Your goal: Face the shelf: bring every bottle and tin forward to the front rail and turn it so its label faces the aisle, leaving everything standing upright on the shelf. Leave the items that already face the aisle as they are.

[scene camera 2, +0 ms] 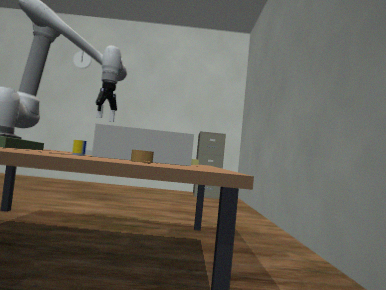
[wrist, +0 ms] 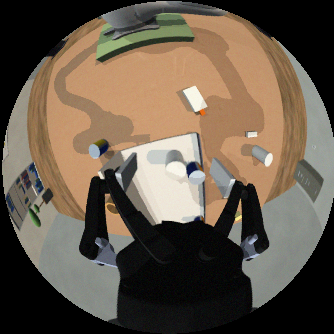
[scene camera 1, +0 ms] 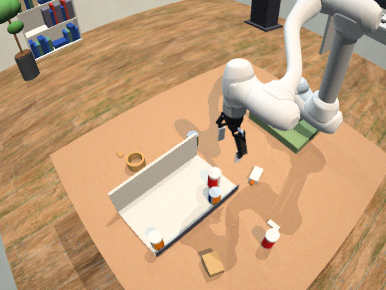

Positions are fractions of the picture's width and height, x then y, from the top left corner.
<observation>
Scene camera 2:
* shelf back wall: 0.30,0.49
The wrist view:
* gripper: 0.52,0.49
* white shelf tray: 0.50,0.60
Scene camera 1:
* gripper: 0.59,0.52
</observation>
